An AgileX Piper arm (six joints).
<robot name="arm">
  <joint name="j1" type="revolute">
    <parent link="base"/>
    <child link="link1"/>
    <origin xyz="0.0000 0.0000 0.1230"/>
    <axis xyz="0 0 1"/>
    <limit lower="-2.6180" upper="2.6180"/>
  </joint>
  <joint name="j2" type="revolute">
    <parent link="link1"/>
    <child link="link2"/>
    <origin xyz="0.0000 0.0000 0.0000" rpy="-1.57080 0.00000 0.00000"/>
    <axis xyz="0 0 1"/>
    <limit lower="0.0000" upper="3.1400"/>
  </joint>
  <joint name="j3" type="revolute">
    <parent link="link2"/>
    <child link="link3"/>
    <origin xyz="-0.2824 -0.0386 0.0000"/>
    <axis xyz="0 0 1"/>
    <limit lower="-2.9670" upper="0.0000"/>
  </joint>
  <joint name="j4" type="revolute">
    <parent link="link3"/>
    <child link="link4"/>
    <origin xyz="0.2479 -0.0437 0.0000" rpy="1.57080 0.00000 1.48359"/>
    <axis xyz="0 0 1"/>
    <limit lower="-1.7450" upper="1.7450"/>
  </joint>
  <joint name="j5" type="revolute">
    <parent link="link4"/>
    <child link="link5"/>
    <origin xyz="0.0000 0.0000 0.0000" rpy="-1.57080 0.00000 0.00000"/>
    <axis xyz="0 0 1"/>
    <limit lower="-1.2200" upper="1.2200"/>
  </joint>
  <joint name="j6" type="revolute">
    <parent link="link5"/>
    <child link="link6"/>
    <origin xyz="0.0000 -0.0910 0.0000" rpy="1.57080 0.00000 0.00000"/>
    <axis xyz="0 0 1"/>
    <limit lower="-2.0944" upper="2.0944"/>
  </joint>
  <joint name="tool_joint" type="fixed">
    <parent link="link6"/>
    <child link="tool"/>
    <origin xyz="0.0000 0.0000 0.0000"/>
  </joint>
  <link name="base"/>
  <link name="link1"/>
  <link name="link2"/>
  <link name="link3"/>
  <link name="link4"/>
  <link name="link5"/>
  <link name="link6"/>
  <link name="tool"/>
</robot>
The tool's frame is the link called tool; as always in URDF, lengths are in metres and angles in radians.
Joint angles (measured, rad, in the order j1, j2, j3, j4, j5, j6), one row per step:
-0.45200 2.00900 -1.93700 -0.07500 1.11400 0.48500
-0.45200 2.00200 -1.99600 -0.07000 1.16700 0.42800
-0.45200 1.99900 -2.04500 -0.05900 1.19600 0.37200
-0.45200 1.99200 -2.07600 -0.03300 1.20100 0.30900
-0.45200 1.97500 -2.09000 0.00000 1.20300 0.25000
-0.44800 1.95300 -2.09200 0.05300 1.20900 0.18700
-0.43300 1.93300 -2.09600 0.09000 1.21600 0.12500
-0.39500 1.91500 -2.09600 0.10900 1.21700 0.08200
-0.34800 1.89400 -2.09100 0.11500 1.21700 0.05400
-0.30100 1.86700 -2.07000 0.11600 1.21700 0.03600
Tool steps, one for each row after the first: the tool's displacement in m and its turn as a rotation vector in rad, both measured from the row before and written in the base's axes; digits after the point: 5 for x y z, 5 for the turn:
-0.00248 0.00150 0.01806 -0.02305 0.00076 0.04687
-0.00090 0.00139 0.01424 -0.02258 -0.01095 0.04845
-0.00025 0.00256 0.01176 -0.01846 -0.02472 0.05818
-0.00237 0.00426 0.01138 -0.01109 -0.02584 0.05621
-0.00257 0.00818 0.00995 0.00705 -0.02512 0.06813
-0.00114 0.01113 0.00958 -0.00809 -0.01958 0.07536
0.00238 0.01827 0.00772 -0.01428 -0.01668 0.07793
0.00166 0.02097 0.00738 -0.01683 -0.01377 0.07110
-0.00094 0.02080 0.00506 -0.01180 -0.00442 0.06160

